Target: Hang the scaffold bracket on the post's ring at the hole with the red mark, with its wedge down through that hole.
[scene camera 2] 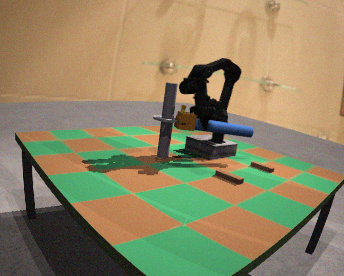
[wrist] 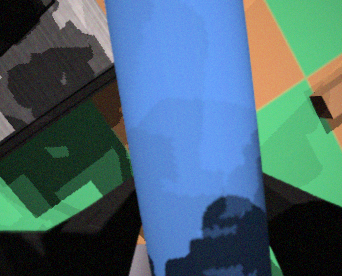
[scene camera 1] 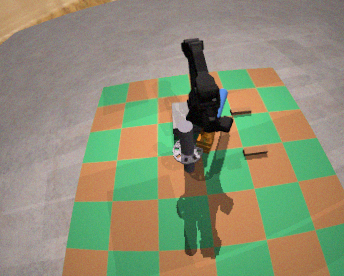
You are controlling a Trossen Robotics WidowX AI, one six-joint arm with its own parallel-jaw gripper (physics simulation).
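The scaffold bracket has an orange head [scene camera 1: 205, 142] [scene camera 2: 186, 121] and a long blue tube [scene camera 1: 223, 98] [scene camera 2: 231, 128] [wrist: 187, 100]. The head is close beside the ring [scene camera 1: 178, 152] [scene camera 2: 157, 118] on the grey upright post [scene camera 1: 187, 141] [scene camera 2: 168, 107], and the tube lies roughly level above the table. The yellowish wedge [scene camera 2: 183, 108] sticks up from the head; whether its lower end is in a hole is hidden. My gripper [scene camera 1: 212, 123] [scene camera 2: 203, 124] [wrist: 196, 179] is shut on the blue tube, a finger against each side, near the head. The red mark cannot be made out.
The arm's grey base [scene camera 1: 178, 114] [scene camera 2: 207, 148] [wrist: 55, 75] stands behind the post. Two small brown bars [scene camera 1: 241, 112] [scene camera 1: 255, 152] [scene camera 2: 262, 167] [scene camera 2: 229, 177] lie on the checkered table to one side; part of one bar [wrist: 321, 107] shows at the wrist view's right edge.
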